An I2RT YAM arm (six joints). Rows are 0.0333 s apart.
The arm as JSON. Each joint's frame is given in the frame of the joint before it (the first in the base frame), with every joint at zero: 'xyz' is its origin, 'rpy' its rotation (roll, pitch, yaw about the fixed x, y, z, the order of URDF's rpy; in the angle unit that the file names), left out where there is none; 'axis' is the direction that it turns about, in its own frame. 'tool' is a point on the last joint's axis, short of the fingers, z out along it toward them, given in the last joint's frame.
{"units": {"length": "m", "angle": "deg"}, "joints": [
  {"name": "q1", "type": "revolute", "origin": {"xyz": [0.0, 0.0, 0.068]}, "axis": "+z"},
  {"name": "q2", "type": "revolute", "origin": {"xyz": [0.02, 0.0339, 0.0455], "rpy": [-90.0, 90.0, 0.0]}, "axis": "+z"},
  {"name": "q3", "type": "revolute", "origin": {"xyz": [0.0, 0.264, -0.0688], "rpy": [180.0, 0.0, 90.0]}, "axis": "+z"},
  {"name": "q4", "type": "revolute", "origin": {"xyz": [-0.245, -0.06, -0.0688], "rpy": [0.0, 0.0, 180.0]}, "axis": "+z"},
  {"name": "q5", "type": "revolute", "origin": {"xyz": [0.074, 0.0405, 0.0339], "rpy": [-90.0, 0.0, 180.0]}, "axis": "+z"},
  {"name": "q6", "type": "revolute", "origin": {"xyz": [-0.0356, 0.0, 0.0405], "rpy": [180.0, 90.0, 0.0]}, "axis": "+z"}
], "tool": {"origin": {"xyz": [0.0, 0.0, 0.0], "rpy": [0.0, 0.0, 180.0]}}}
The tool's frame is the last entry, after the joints.
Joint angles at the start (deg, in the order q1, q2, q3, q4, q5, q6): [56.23 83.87 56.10 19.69 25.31 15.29]
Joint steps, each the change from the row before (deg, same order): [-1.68 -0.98 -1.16 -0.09 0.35 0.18]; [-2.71 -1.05 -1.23 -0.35 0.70 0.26]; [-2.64 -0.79 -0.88 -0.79 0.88 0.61]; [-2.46 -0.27 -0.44 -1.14 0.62 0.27]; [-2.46 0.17 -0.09 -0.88 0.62 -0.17]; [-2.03 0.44 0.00 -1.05 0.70 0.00]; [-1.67 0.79 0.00 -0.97 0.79 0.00]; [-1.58 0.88 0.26 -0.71 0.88 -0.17]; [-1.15 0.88 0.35 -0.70 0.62 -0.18]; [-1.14 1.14 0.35 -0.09 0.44 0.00]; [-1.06 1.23 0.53 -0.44 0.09 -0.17]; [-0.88 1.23 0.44 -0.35 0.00 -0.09]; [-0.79 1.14 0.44 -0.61 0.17 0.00]
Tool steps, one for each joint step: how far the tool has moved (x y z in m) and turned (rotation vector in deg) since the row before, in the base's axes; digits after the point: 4 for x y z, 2 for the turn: [0.0053 -0.0101 -0.0018 -0.10 0.20 -2.05]; [0.0093 -0.0146 -0.0024 -0.26 0.35 -3.44]; [0.0089 -0.0138 -0.0025 -0.22 0.69 -3.60]; [0.0088 -0.0116 -0.0033 -0.80 0.89 -3.11]; [0.0096 -0.0106 -0.0030 -1.06 0.66 -3.04]; [0.0082 -0.0086 -0.0042 -1.14 0.98 -2.71]; [0.0074 -0.0067 -0.0059 -1.31 1.19 -2.43]; [0.0075 -0.0062 -0.0044 -1.20 0.84 -2.38]; [0.0060 -0.0041 -0.0039 -1.08 0.83 -1.70]; [0.0067 -0.0036 -0.0043 -0.64 0.62 -1.56]; [0.0066 -0.0030 -0.0044 -0.86 0.89 -1.10]; [0.0059 -0.0023 -0.0049 -0.74 0.93 -0.85]; [0.0052 -0.0023 -0.0049 -0.79 1.05 -0.95]
